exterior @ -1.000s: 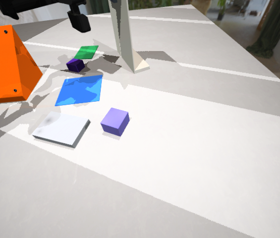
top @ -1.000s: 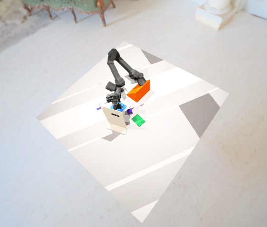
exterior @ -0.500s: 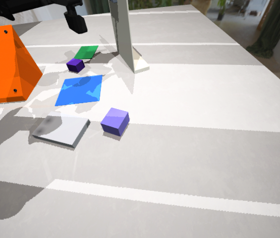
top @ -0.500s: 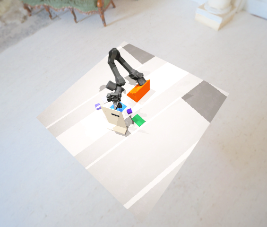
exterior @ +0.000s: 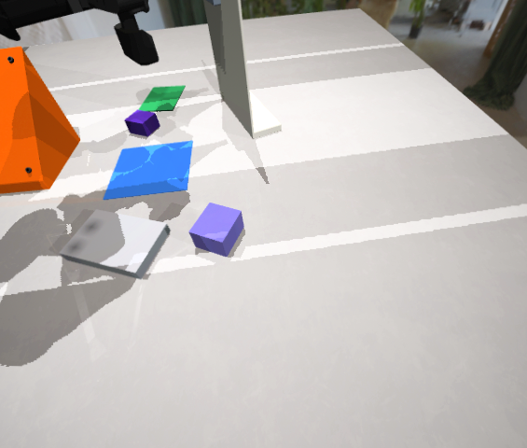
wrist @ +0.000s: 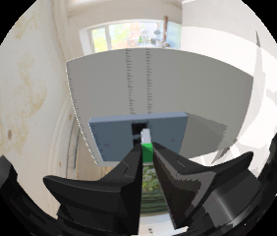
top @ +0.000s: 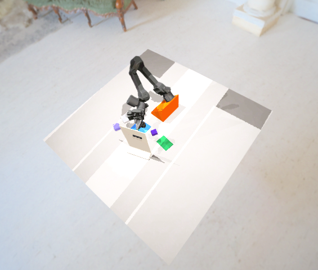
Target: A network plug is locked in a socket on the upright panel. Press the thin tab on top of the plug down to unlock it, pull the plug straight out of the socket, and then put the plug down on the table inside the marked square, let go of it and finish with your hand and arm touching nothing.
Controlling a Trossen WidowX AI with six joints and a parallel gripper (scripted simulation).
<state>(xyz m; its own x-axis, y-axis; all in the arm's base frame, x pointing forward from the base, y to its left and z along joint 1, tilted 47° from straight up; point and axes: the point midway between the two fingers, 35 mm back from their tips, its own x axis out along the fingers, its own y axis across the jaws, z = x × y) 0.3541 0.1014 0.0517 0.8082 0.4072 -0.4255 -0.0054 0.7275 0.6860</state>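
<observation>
The blue square lies 22 cm below my gripper tip, 12 cm to the right of it and 9 cm behind it. From my gripper tip the other things lie so: upright panel: 8 cm below, 4 cm ahead, 3 cm to the left; then network plug: right at my gripper tip; then flat green square: 22 cm below, 12 cm behind, 11 cm to the left.
</observation>
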